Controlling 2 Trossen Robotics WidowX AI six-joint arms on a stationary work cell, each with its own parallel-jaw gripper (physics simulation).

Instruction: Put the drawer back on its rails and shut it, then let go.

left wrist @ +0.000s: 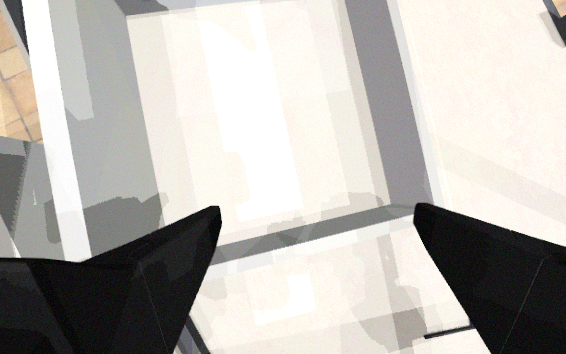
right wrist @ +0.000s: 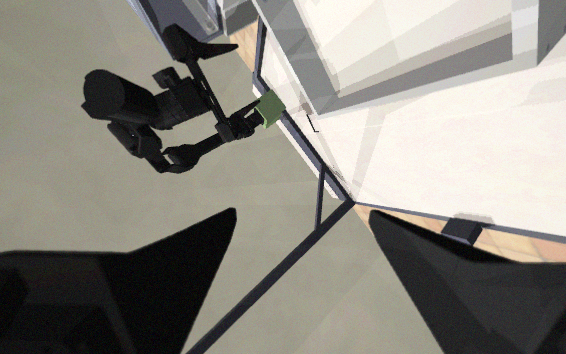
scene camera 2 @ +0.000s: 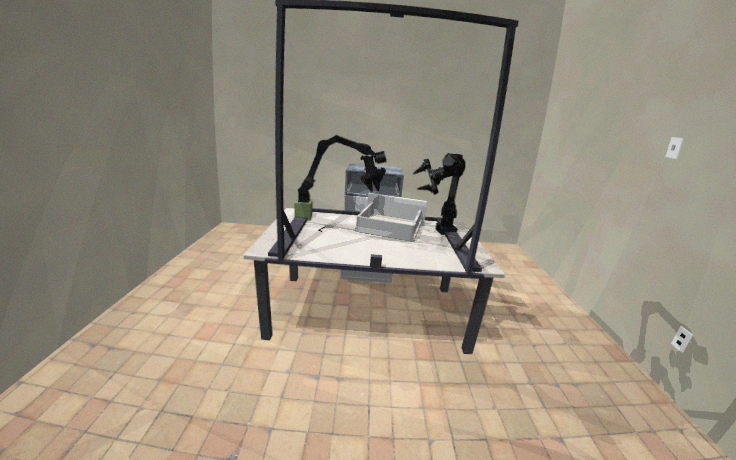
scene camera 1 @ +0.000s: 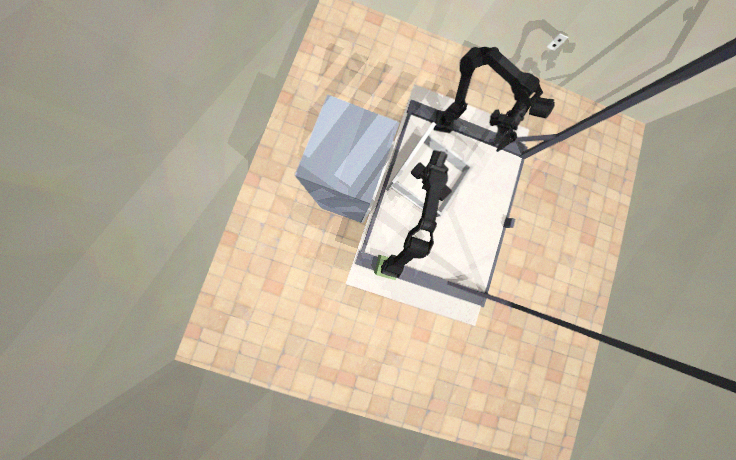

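Scene:
There's a spot on a cabinet (right wrist: 156, 24), and it's the same spot as (scene camera 1: 378, 180).

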